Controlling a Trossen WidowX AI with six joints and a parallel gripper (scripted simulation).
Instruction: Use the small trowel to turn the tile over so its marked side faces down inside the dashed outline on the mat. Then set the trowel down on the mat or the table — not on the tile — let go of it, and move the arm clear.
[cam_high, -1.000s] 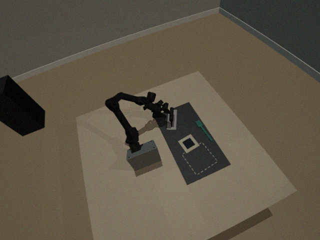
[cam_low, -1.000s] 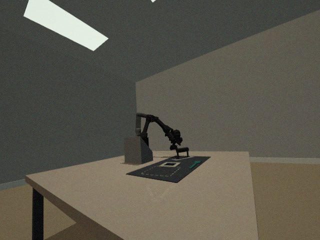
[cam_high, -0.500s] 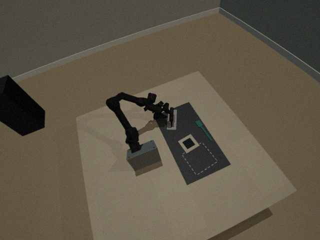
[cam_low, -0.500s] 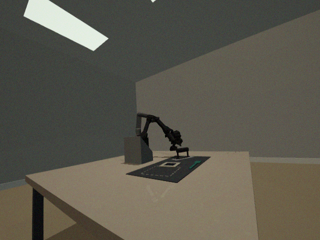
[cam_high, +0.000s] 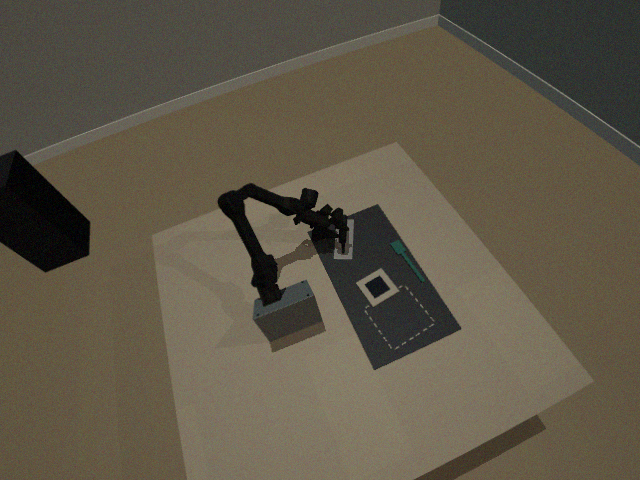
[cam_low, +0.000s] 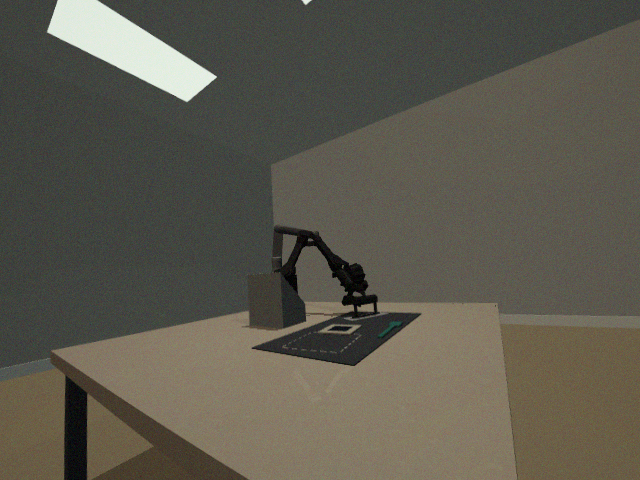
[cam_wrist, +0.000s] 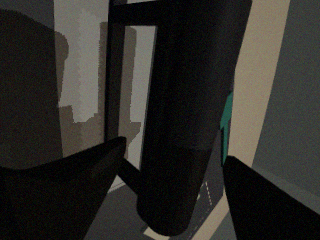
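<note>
Now: the tile 2 cm ahead of my gripper tip, 24 cm to the right of it and 6 cm below it. Round my gripper tip: trowel 18 cm ahead, 17 cm to the right, 6 cm below.
</note>
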